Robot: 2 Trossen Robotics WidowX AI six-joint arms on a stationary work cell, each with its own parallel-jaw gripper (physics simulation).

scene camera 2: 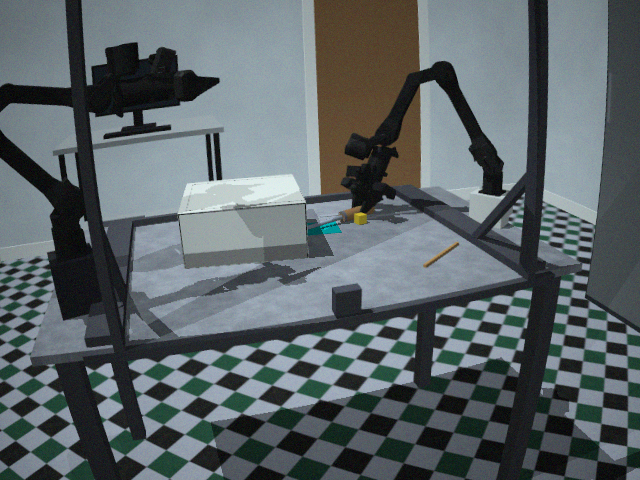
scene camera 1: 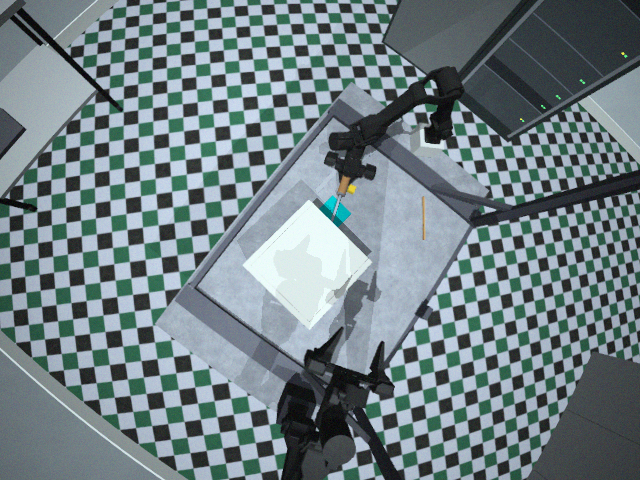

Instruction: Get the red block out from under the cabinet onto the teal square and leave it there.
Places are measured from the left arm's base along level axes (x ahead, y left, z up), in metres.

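Pixels of known places: left gripper, fingertip midpoint: (scene camera 2: 211, 80) (scene camera 1: 363, 334); right gripper, fingertip midpoint: (scene camera 2: 356, 215) (scene camera 1: 344, 183); left arm's base, origin of the base link: (scene camera 2: 70, 254) (scene camera 1: 296, 414); right arm's base, origin of the base link: (scene camera 2: 492, 192) (scene camera 1: 431, 135).
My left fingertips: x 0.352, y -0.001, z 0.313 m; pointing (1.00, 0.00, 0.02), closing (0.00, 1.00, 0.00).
For each thing: its top centre in the pictures, then the offset to it from my left fingertips. "*": a spot on its surface instead.
- white cabinet, middle of its top: (scene camera 2: 240, 191) (scene camera 1: 309, 263) dy +0.138, dx +0.108, dz -0.296 m
- teal square, surface spot: (scene camera 2: 328, 230) (scene camera 1: 341, 214) * dy +0.082, dx +0.330, dz -0.431 m
- small yellow block, middle of its top: (scene camera 2: 360, 214) (scene camera 1: 352, 188) dy +0.082, dx +0.435, dz -0.406 m
- thin orange stick, middle of its top: (scene camera 2: 442, 252) (scene camera 1: 424, 217) dy -0.232, dx +0.448, dz -0.424 m
- dark box, middle of its top: (scene camera 2: 346, 287) (scene camera 1: 427, 313) dy -0.339, dx +0.099, dz -0.374 m
The white cabinet (scene camera 1: 268, 263) (scene camera 2: 222, 237) stands on the table. The teal square (scene camera 1: 343, 213) (scene camera 2: 328, 230) lies flat beside it, partly in its shadow. The red block does not show in either view. My right gripper (scene camera 1: 344, 177) (scene camera 2: 361, 207) is shut on the orange-brown handle of a tool (scene camera 1: 343, 186) (scene camera 2: 349, 213), low over the table. The tool's thin grey shaft slants across the teal square to the cabinet's edge; whether its end is under the cabinet cannot be told. My left gripper (scene camera 1: 361, 335) (scene camera 2: 214, 81) is open and empty, raised high, away from the cabinet.
A small yellow block (scene camera 1: 352, 189) (scene camera 2: 360, 219) sits right beside the tool's handle. A thin orange stick (scene camera 1: 423, 218) (scene camera 2: 440, 254) lies apart on the table. A dark box (scene camera 1: 424, 311) (scene camera 2: 346, 300) is at the table's edge. Dark frame posts (scene camera 2: 535, 103) rise from the table.
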